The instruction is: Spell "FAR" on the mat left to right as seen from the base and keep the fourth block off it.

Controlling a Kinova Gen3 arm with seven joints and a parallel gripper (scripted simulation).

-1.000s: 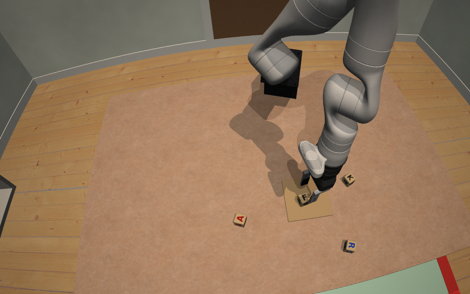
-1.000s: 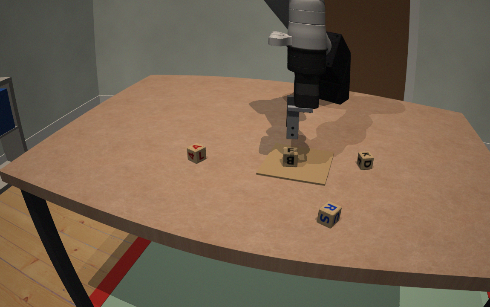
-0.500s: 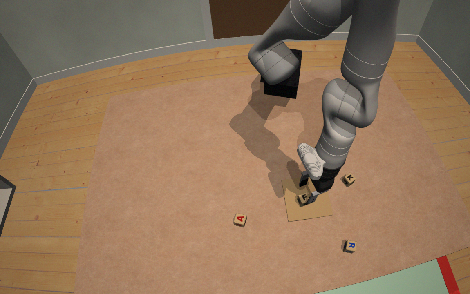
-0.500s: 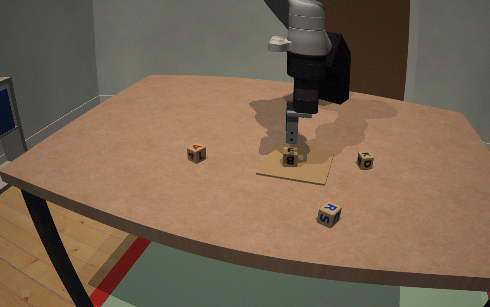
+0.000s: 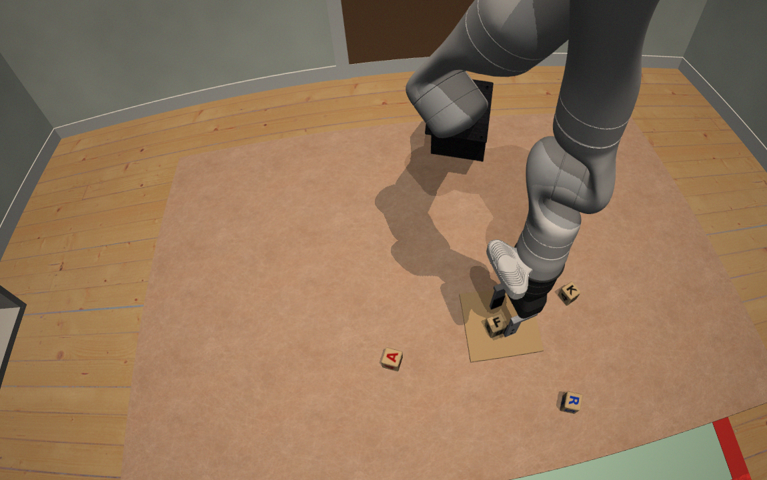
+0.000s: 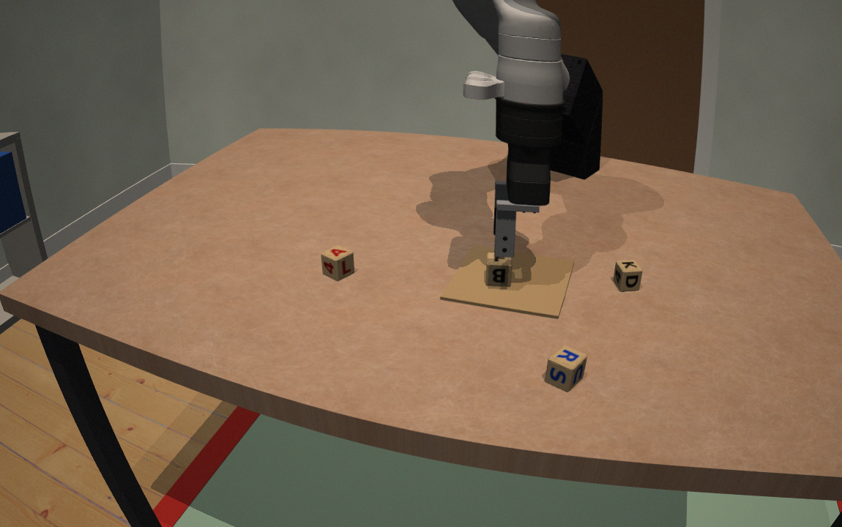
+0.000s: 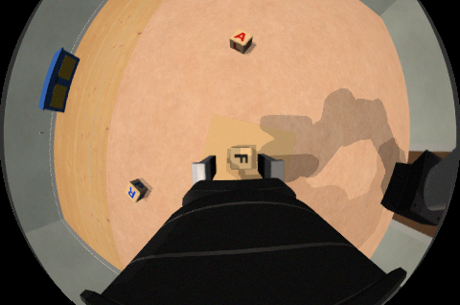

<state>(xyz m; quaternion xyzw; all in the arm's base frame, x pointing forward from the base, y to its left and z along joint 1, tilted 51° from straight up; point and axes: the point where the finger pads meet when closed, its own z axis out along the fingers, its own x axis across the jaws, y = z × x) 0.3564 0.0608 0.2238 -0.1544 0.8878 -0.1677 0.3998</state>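
The F block is 50 mm below my hand. Round my hand: R block: 170 mm ahead, 100 mm to the left, 60 mm below; tan mat: 20 mm behind, 10 mm to the left, 70 mm below; K block: 40 mm behind, 160 mm to the left, 60 mm below.
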